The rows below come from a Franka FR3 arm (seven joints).
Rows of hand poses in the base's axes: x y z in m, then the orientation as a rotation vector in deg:
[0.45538, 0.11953, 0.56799, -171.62, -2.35, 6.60]
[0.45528, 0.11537, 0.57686, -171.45, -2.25, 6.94]
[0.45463, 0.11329, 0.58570, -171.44, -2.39, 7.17]
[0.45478, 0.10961, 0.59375, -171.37, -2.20, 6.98]
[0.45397, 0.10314, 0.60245, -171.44, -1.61, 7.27]
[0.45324, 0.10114, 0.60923, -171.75, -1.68, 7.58]
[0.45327, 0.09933, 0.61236, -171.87, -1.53, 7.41]
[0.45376, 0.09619, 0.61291, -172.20, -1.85, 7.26]
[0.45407, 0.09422, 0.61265, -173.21, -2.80, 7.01]
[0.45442, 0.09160, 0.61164, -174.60, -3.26, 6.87]
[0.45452, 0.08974, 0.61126, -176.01, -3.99, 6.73]
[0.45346, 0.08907, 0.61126, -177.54, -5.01, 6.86]
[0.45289, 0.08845, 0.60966, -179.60, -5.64, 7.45]
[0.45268, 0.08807, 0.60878, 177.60, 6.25, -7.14]
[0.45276, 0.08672, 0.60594, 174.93, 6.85, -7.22]
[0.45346, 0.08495, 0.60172, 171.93, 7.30, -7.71]
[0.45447, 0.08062, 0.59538, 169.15, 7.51, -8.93]
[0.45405, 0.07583, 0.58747, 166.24, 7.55, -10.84]
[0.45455, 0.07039, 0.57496, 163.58, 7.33, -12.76]
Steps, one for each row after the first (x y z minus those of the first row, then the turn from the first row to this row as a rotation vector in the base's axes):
[-0.00010, -0.00416, 0.00887, 0.15, 0.24, -0.05]
[-0.00075, -0.00624, 0.01771, 0.15, 0.38, 0.05]
[-0.00060, -0.00992, 0.02576, 0.23, 0.27, -0.09]
[-0.00141, -0.01639, 0.03446, 0.14, 0.49, -0.46]
[-0.00214, -0.01839, 0.04124, -0.19, 0.68, -0.39]
[-0.00211, -0.02020, 0.04437, -0.30, 0.57, -0.50]
[-0.00162, -0.02334, 0.04492, -0.62, 0.44, -0.28]
[-0.00131, -0.02531, 0.04466, -1.60, 0.19, 0.36]
[-0.00096, -0.02793, 0.04365, -2.98, 0.02, 0.69]
[-0.00086, -0.02979, 0.04327, -4.38, -0.16, 1.19]
[-0.00192, -0.03046, 0.04327, -5.91, -0.18, 1.89]
[-0.00249, -0.03108, 0.04167, -8.00, 0.09, 2.36]
[-0.00270, -0.03146, 0.04079, -10.28, -0.12, 2.87]
[-0.00262, -0.03281, 0.03795, -12.90, -0.07, 3.43]
[-0.00192, -0.03458, 0.03373, -15.84, 0.27, 3.95]
[-0.00091, -0.03891, 0.02739, -18.55, 1.13, 4.34]
[-0.00133, -0.04370, 0.01948, -21.35, 2.49, 4.65]
[-0.00083, -0.04914, 0.00697, -23.89, 3.91, 4.78]

